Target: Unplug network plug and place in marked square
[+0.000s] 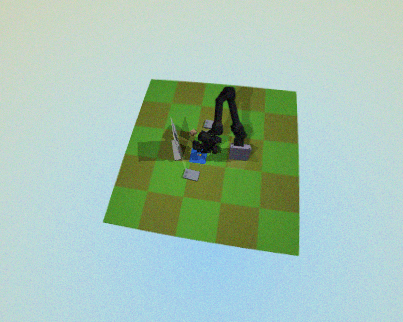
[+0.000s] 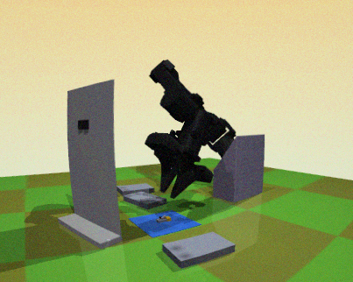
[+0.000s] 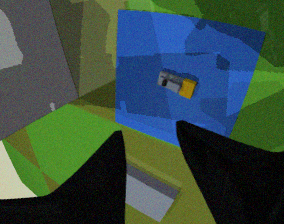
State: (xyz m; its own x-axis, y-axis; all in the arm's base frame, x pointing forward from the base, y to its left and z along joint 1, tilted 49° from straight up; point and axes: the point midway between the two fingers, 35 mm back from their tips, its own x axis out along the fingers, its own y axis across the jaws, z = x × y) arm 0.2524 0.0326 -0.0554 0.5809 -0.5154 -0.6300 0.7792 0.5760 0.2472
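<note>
The plug lies 1 cm ahead of my gripper tip, 1 cm to the right of it and 6 cm below it. The rest, counted from my gripper tip: grey panel (17 cm ahead, 4 cm to the right, 7 cm above); blue marked square (1 cm ahead, 6 cm below).
</note>
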